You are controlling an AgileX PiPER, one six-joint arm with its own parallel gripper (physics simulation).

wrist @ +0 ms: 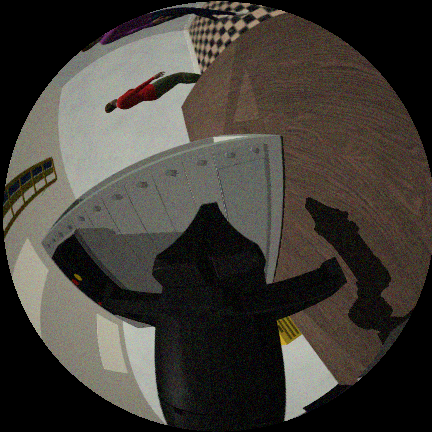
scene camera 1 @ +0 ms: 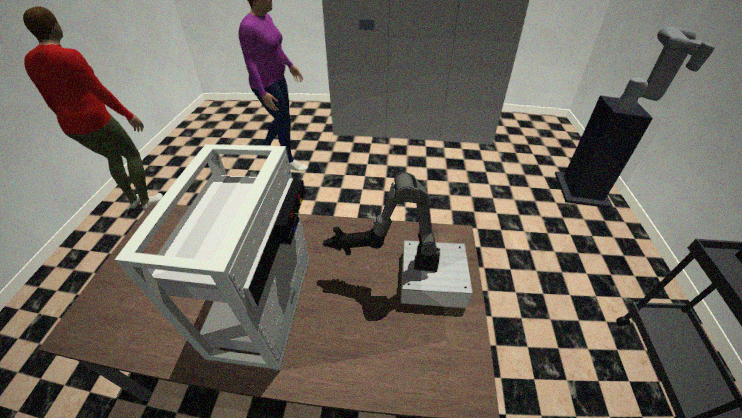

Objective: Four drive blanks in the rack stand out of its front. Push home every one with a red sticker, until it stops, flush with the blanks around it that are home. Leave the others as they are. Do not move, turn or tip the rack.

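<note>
The rack point(scene camera 1: 171, 262) point(wrist: 276, 200), a pale grey frame, stands upright on the table. Its row of black drive blanks point(scene camera 1: 267, 254) point(wrist: 67, 255) runs along the side facing the arm. In the wrist view a yellow sticker point(wrist: 77, 277), a red sticker point(wrist: 75, 282) and another red sticker point(wrist: 99, 303) show at the lower left; the arm's dark gripper body hides part of the row. Tiny coloured marks also show in the scene view. Which blanks stand out is too small to tell. My gripper point(scene camera 1: 325, 242) point(wrist: 210, 212) is shut and empty, in front of the rack, apart from it.
The rack stands on the brown wooden table point(scene camera 1: 363, 353) point(wrist: 340, 100). The arm's base is on a pale block point(scene camera 1: 436, 298). A black trolley point(scene camera 1: 695, 241) is at the right. Two people point(scene camera 1: 67, 88) point(scene camera 1: 262, 51) stand behind the rack. Another robot arm point(scene camera 1: 664, 67) stands on a black pedestal point(scene camera 1: 597, 150).
</note>
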